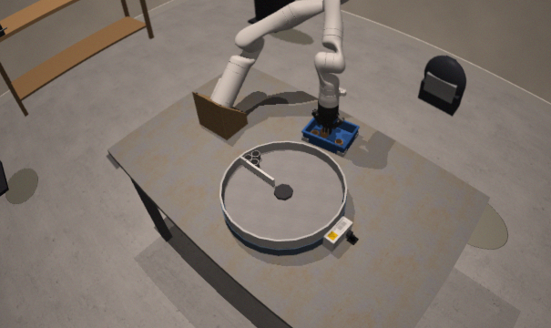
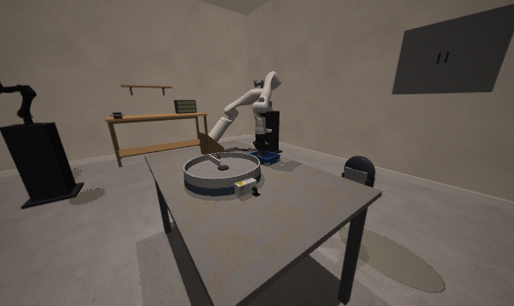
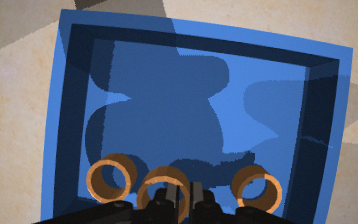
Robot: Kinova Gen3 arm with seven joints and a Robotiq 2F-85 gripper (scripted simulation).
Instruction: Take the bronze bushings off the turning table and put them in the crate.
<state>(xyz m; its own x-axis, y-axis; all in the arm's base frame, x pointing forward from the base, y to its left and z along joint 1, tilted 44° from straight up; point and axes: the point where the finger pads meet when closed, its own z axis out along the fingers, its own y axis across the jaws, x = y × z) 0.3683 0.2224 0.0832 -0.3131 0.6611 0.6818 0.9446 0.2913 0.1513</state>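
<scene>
The blue crate lies 4 cm below my hand, 3 cm to the left of it and 1 cm behind it. Round my hand: round turning table (32 cm to the right, 9 cm ahead, 1 cm below).
</scene>
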